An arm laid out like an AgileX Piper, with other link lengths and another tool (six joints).
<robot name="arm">
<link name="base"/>
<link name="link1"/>
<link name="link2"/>
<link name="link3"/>
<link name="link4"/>
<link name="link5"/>
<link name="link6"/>
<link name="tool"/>
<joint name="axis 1" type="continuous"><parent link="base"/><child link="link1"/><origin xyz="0.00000 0.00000 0.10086" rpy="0.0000 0.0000 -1.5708"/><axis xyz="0 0 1"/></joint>
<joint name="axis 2" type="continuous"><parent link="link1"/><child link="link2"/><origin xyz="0.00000 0.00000 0.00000" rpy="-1.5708 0.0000 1.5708"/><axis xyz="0 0 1"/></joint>
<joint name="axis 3" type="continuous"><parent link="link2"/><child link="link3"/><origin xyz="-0.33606 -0.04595 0.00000" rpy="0.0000 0.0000 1.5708"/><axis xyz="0 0 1"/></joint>
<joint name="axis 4" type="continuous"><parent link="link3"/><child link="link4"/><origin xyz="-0.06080 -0.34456 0.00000" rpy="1.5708 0.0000 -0.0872"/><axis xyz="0 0 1"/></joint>
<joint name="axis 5" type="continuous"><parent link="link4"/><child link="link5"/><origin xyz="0.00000 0.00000 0.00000" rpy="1.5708 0.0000 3.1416"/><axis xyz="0 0 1"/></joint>
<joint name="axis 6" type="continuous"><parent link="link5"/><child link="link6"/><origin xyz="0.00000 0.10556 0.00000" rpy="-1.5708 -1.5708 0.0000"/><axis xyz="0 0 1"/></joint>
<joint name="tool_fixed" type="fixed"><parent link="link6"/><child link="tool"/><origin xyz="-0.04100 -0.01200 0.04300" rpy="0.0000 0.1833 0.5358"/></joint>
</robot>
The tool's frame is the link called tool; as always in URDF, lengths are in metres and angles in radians. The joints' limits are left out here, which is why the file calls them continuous.
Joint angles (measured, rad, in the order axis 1, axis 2, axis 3, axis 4, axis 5, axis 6), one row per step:
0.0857 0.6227 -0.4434 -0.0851 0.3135 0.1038
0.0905 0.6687 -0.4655 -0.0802 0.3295 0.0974
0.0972 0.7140 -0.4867 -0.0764 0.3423 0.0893
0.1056 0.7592 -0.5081 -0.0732 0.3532 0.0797
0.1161 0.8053 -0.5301 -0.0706 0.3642 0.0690
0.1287 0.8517 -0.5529 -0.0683 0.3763 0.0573
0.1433 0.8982 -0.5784 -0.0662 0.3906 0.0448
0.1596 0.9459 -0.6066 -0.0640 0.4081 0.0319
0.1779 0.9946 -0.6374 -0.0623 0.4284 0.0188
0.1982 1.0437 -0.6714 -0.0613 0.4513 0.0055
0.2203 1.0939 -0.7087 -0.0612 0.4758 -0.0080
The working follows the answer.
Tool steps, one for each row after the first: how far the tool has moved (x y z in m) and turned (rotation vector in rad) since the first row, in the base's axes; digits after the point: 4 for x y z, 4 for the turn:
0.0081 0.0019 -0.0024 -0.0046 0.0398 0.0056
0.0164 0.0043 -0.0049 -0.0117 0.0763 0.0144
0.0250 0.0073 -0.0075 -0.0208 0.1105 0.0260
0.0339 0.0110 -0.0103 -0.0319 0.1449 0.0404
0.0430 0.0155 -0.0135 -0.0445 0.1796 0.0577
0.0524 0.0208 -0.0161 -0.0585 0.2136 0.0776
0.0620 0.0269 -0.0187 -0.0735 0.2491 0.0995
0.0719 0.0340 -0.0212 -0.0900 0.2854 0.1237
0.0820 0.0421 -0.0232 -0.1081 0.3211 0.1503
0.0926 0.0513 -0.0249 -0.1281 0.3557 0.1791

Tool pose at each row, in the base's axes (x y z in m, rotation vector in rad; rounded; the steps above come from the unrounded poses):
0.2371 -0.0244 0.2626 1.8524 1.2503 1.5280
0.2452 -0.0225 0.2602 1.8866 1.2767 1.4968
0.2535 -0.0201 0.2577 1.9145 1.3065 1.4667
0.2621 -0.0171 0.2552 1.9376 1.3392 1.4373
0.2710 -0.0134 0.2523 1.9580 1.3763 1.4069
0.2801 -0.0089 0.2492 1.9762 1.4174 1.3753
0.2895 -0.0036 0.2466 1.9913 1.4617 1.3435
0.2991 0.0025 0.2440 2.0057 1.5093 1.3097
0.3090 0.0096 0.2415 2.0181 1.5606 1.2738
0.3191 0.0177 0.2394 2.0270 1.6148 1.2372
0.3297 0.0269 0.2378 2.0317 1.6717 1.1997

